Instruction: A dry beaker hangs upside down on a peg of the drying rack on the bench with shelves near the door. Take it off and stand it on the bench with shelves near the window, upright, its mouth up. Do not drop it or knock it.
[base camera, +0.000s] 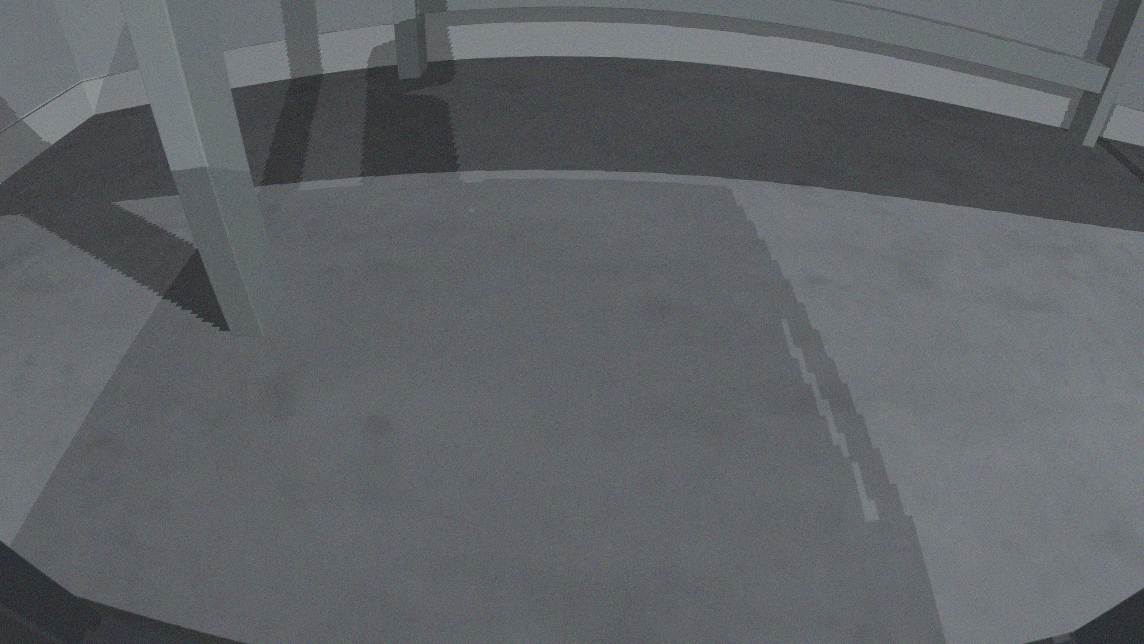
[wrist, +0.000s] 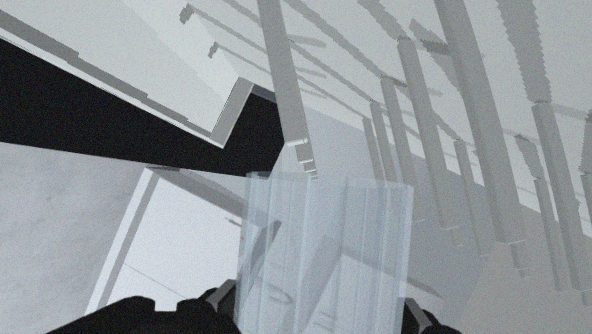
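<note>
My gripper (wrist: 317, 310) is shut on the clear beaker (wrist: 370, 225), with a dark finger on each side at the bottom of the wrist view. The see-through beaker fills the lower middle. The drying rack (wrist: 480, 125) fills the upper right, with long grey pegs standing out from its pale board. One peg (wrist: 284, 75) ends close above the beaker's far end in the picture. The pegs show beyond the beaker; I cannot tell how far apart they are from it. Neither the beaker nor the gripper shows in the base view.
A pale post (base camera: 212, 200) stands on the floor at the left of the base view. A long low rail (base camera: 720, 20) runs along the far wall to a leg at the right. In the wrist view, a white surface (wrist: 175, 240) with a raised edge lies lower left, below a black area.
</note>
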